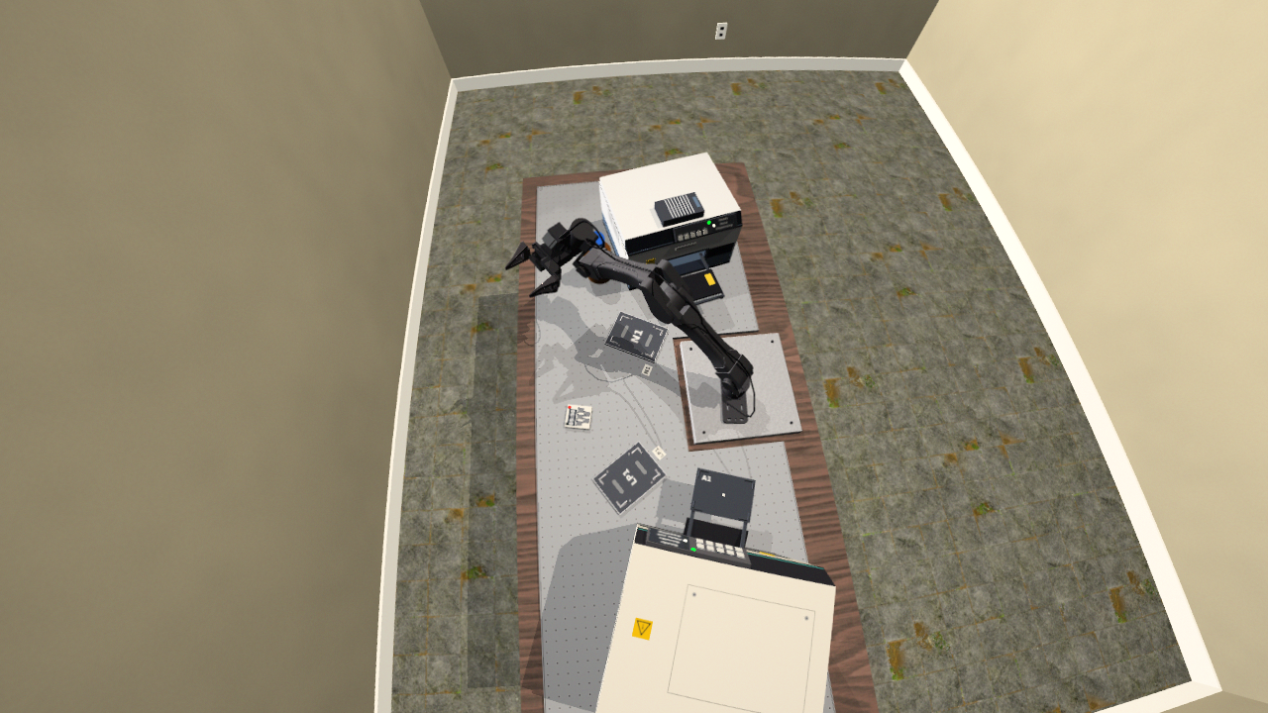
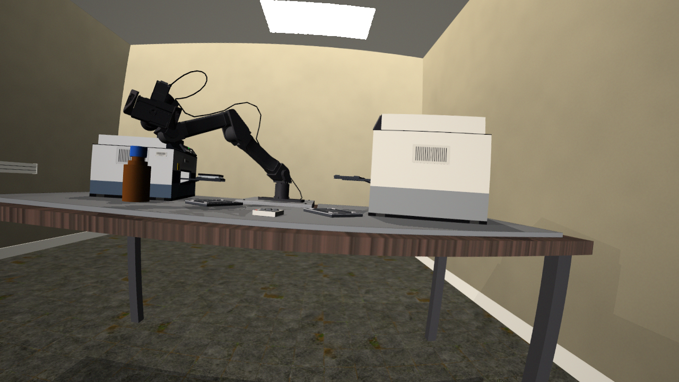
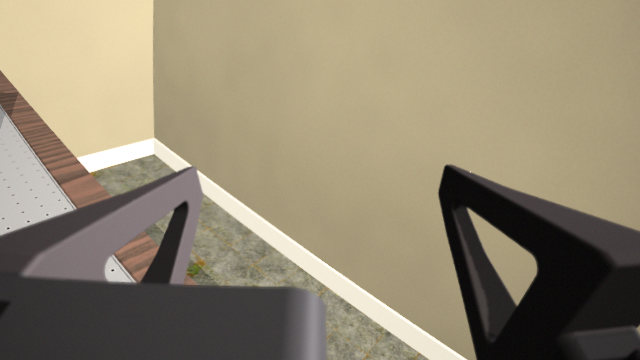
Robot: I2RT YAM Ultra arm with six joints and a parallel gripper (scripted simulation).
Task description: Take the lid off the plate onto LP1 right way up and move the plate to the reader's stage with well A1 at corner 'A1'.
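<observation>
Right now my hand is 470 mm past the lid, 90 mm to the left of it and 170 mm above it. Round my hand: LP1 tag (360 mm behind, 380 mm to the left, 270 mm below); then capped brown bottle (170 mm behind, 200 mm to the right, 160 mm below); then clear well plate (470 mm behind, 90 mm to the right, 170 mm below).
</observation>
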